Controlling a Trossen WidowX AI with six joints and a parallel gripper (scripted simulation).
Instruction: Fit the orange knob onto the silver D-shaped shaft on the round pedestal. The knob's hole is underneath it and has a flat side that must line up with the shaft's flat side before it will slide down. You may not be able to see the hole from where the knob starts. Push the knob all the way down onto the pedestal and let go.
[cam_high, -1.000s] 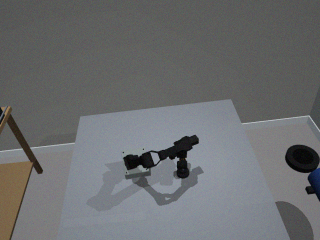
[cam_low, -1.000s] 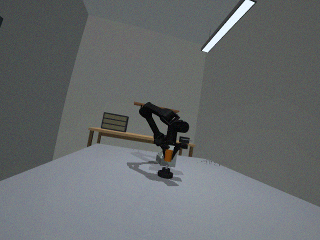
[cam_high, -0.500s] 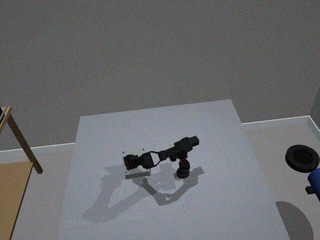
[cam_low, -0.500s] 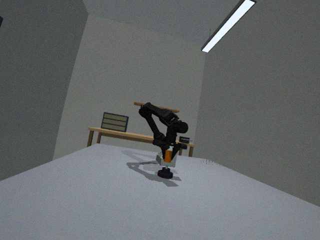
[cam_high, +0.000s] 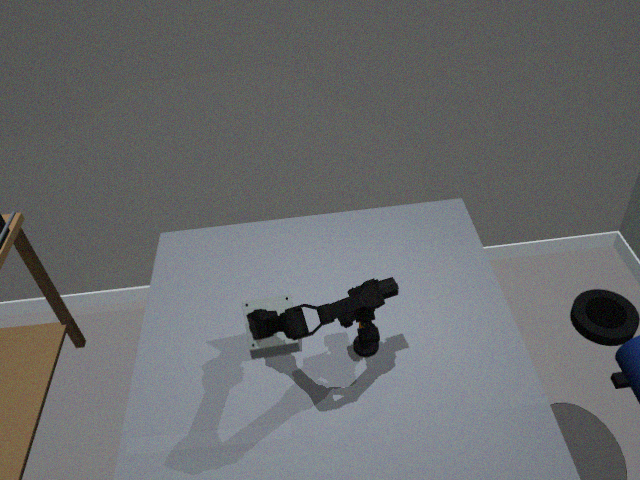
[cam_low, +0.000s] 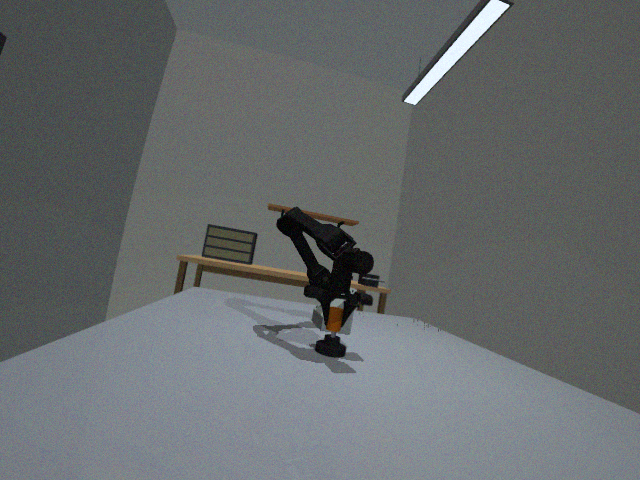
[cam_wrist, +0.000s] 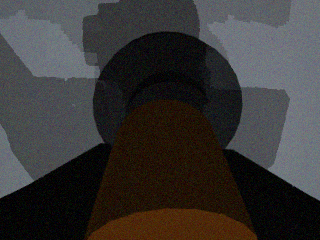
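My gripper tip is now 40 mm above the round black pedestal. Round my gripper tip: orange knob 30 mm above.
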